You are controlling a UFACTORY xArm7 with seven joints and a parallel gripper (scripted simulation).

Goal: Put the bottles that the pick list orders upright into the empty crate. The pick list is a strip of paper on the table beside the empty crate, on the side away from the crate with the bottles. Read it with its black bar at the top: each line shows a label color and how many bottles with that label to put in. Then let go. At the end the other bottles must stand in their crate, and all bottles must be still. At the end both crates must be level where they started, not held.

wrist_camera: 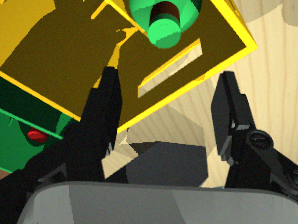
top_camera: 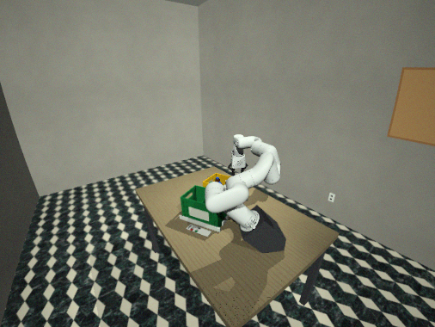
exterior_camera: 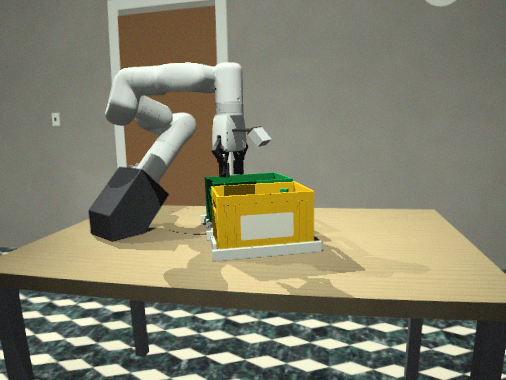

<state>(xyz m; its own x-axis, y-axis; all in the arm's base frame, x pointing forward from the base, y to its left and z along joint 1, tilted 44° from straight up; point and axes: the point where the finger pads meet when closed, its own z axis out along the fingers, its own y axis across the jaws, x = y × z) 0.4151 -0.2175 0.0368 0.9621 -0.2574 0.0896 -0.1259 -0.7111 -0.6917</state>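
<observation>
Now: hand 15 cm above the green-capped bottle. The rest, counted from my hand: yellow crate 4 cm ahead, 9 cm to the left, 16 cm below; then blue-capped bottle 14 cm ahead, 11 cm to the left, 15 cm below; then white-topped bottle 7 cm ahead, 5 cm to the left, 15 cm below.
</observation>
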